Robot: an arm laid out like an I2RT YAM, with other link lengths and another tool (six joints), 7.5 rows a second.
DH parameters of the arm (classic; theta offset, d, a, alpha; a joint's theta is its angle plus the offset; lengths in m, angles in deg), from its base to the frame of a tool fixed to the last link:
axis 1: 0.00 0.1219 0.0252 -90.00
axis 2: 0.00 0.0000 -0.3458 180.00
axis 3: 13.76 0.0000 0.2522 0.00
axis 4: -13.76 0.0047 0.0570 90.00
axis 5: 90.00 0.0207 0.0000 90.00
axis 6: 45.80 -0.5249 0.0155 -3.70
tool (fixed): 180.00 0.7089 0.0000 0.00
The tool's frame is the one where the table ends.
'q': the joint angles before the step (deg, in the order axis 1, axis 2, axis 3, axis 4, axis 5, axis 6). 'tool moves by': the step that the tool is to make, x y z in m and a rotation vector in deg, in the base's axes. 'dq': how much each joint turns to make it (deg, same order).
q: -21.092 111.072 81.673 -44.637 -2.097 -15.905
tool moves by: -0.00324 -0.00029 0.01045 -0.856 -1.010 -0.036
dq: -0.001 -1.791 -0.199 -0.344 0.427 -0.090
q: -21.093 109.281 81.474 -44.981 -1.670 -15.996
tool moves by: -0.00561 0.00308 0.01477 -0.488 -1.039 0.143
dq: 0.169 -2.373 0.000 -1.228 0.087 0.000
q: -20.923 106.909 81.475 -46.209 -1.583 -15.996
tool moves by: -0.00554 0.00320 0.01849 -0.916 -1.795 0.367
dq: 0.258 -2.973 0.085 -1.059 0.171 -0.176
